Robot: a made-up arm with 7 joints. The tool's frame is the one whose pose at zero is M. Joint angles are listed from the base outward.
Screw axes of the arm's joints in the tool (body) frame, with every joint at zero. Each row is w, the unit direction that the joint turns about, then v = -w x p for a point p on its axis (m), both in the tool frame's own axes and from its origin. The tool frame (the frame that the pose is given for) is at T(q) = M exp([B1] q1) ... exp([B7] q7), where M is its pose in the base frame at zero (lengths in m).
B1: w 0 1 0 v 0.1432 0 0.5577
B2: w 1 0 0 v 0 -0.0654 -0.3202
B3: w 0 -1 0 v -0.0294 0 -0.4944
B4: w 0 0 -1 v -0.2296 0.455 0
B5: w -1 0 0 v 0 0.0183 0.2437
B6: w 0 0 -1 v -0.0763 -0.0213 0
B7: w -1 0 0 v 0 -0.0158 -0.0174
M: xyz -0.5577 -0.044 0.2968 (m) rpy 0 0 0 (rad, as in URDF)
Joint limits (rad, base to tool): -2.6..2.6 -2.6..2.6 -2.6..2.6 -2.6..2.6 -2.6..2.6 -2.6..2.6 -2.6..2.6
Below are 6 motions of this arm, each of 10 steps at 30 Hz.
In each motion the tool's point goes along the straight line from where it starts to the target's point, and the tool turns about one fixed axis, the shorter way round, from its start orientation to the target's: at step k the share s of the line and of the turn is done. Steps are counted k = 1, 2, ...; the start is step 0. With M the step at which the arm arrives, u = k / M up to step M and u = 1 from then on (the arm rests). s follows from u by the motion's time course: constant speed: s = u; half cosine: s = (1 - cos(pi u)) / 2; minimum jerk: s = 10 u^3 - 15 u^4 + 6 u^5.
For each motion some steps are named. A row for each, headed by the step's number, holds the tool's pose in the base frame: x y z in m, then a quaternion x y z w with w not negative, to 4 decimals.
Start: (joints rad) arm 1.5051 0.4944 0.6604 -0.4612 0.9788 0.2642 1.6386
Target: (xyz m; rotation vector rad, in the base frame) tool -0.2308 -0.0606 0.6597 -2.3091 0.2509 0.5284
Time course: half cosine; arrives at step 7
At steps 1, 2, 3, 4, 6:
1: -0.1774 -0.0832 0.6895 -0.8662 0.1614 0.2369 0.4094
2: -0.1852 -0.0799 0.6852 -0.8716 0.1522 0.2325 0.4039
3: -0.1964 -0.0751 0.6789 -0.8791 0.1388 0.2261 0.3959
4: -0.2090 -0.0698 0.6719 -0.8872 0.1239 0.2188 0.3869
6: -0.2280 -0.0618 0.6613 -0.8987 0.1012 0.2077 0.3728

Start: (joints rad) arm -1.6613 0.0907 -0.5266 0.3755 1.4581 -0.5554 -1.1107
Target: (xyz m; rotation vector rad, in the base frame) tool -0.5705 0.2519 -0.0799 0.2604 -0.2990 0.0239
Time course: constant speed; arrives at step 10
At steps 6, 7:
6: -0.5427 0.2826 -0.1287 0.0643 -0.1969 -0.0340 0.9777
7: -0.5497 0.2750 -0.1165 0.0806 -0.1849 -0.0225 0.9792

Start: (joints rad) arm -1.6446 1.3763 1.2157 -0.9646 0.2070 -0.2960 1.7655
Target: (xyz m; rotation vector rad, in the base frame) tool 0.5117 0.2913 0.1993 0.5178 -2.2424 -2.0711
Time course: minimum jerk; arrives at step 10
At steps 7, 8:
7: 0.5101 0.2720 0.1699 0.1394 -0.7204 -0.6788 0.0291
8: 0.5111 0.2844 0.1888 0.1573 -0.7228 -0.6724 0.0250

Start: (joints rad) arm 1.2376 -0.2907 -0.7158 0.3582 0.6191 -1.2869 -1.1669
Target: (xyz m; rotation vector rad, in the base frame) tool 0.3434 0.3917 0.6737 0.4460 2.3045 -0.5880
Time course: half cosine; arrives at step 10
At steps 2, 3, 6, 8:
2: 0.3778 0.3659 0.6170 0.2195 0.9498 -0.1505 0.1647
3: 0.3736 0.3691 0.6239 0.2143 0.9449 -0.1604 0.1883
6: 0.3565 0.3819 0.6520 0.1915 0.9186 -0.1991 0.2826
8: 0.3470 0.3890 0.6677 0.1778 0.8993 -0.2197 0.3339

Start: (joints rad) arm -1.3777 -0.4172 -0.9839 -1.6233 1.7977 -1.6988 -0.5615
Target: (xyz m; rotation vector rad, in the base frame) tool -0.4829 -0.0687 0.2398 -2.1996 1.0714 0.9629
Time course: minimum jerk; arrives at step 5
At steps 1, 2, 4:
1: -0.4481 -0.1048 0.2414 -0.8220 0.3564 0.3691 0.2470
2: -0.4577 -0.0948 0.2410 -0.8187 0.3669 0.3651 0.2488
4: -0.4808 -0.0709 0.2399 -0.8101 0.3919 0.3552 0.2530

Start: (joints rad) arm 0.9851 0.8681 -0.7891 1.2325 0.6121 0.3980 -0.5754
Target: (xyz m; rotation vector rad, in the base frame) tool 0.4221 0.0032 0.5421 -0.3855 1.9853 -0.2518
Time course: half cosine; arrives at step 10
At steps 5, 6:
5: 0.4005 0.0832 0.5878 -0.2062 0.7990 -0.2604 0.5012
6: 0.4072 0.0585 0.5737 -0.1928 0.8109 -0.2130 0.5098

